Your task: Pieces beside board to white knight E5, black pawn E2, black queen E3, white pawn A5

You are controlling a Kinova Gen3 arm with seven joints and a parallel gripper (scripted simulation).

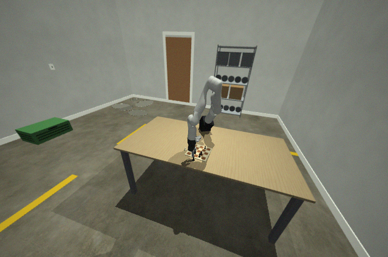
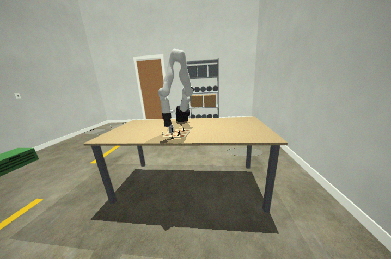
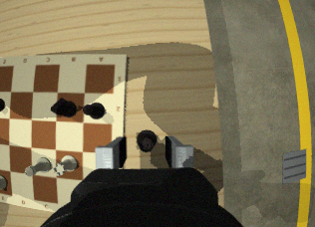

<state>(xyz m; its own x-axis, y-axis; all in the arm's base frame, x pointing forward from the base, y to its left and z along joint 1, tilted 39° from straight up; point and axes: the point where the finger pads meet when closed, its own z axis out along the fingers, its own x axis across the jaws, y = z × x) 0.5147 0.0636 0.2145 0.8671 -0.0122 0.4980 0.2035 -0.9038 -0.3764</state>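
My gripper is now 5 cm above the black queen. Round my hand: black pawn: 22 cm behind, 6 cm below; chessboard: 14 cm behind, 3 cm to the right, 7 cm below; white pawn: 7 cm behind, 16 cm to the right, 6 cm below.
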